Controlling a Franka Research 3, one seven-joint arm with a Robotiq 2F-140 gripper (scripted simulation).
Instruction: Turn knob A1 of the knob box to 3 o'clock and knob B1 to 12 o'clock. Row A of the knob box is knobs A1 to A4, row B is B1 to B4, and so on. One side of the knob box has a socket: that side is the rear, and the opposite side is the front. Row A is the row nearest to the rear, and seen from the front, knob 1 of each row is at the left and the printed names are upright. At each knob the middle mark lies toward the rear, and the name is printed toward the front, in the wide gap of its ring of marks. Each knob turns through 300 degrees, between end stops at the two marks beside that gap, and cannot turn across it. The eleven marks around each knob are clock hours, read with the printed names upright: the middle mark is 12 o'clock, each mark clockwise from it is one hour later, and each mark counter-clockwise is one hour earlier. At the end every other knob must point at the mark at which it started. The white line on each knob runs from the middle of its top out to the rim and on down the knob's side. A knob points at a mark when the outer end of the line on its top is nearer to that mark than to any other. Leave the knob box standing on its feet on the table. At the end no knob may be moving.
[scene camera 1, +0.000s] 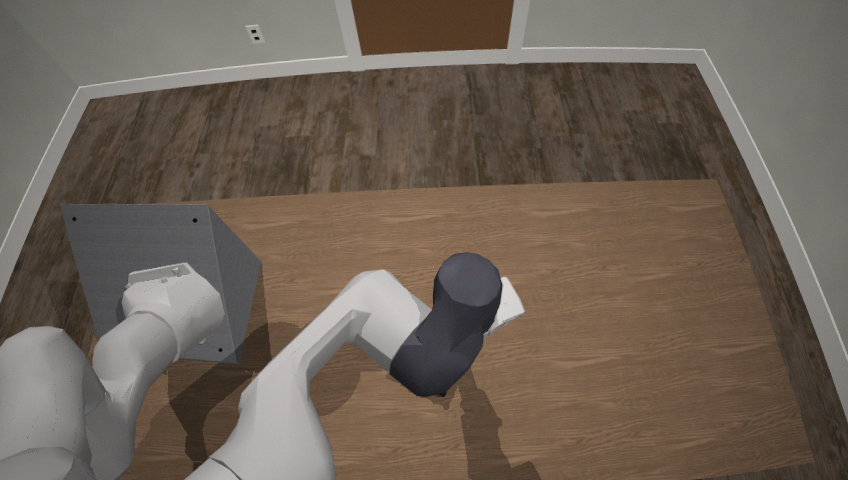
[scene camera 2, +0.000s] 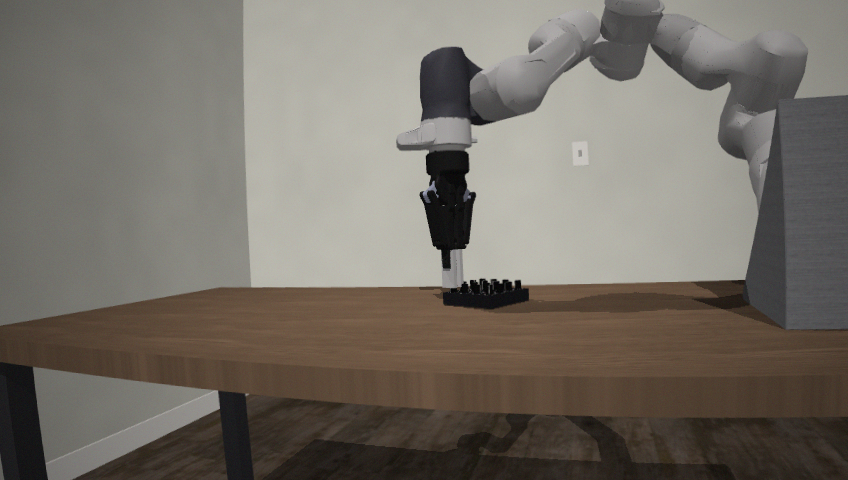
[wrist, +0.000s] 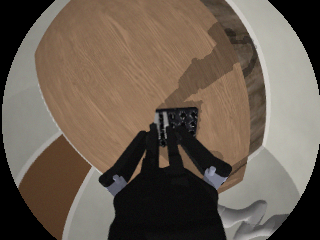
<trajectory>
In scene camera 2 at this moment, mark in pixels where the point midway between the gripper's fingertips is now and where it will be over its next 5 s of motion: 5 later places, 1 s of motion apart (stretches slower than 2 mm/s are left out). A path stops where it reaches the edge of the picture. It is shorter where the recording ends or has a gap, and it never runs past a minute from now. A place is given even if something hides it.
My gripper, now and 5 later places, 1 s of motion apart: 453, 287; 452, 267; 451, 254; 453, 270; 452, 278; 453, 281
</trajectory>
